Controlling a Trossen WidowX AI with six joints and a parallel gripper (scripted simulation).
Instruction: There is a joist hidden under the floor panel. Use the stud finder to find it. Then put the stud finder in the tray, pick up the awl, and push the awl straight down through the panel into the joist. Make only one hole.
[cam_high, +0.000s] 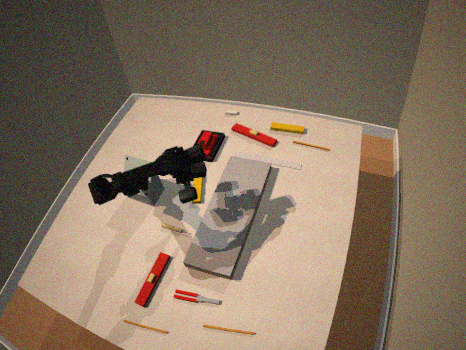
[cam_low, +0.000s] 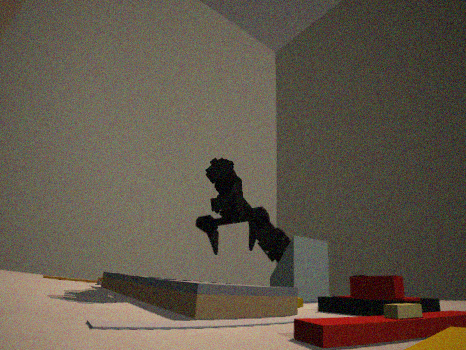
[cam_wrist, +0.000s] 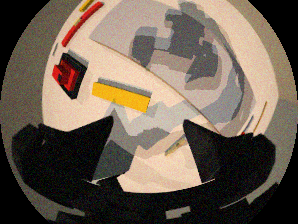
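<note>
Now: the awl 30 mm behind my gripper tip, 130 mm to the right of it and 110 mm below it. From my gripper tip the other things lie so: stud finder (80 mm behind, 300 mm to the left, 60 mm below); then black tray (80 mm behind, 310 mm to the left, 100 mm below).
</note>
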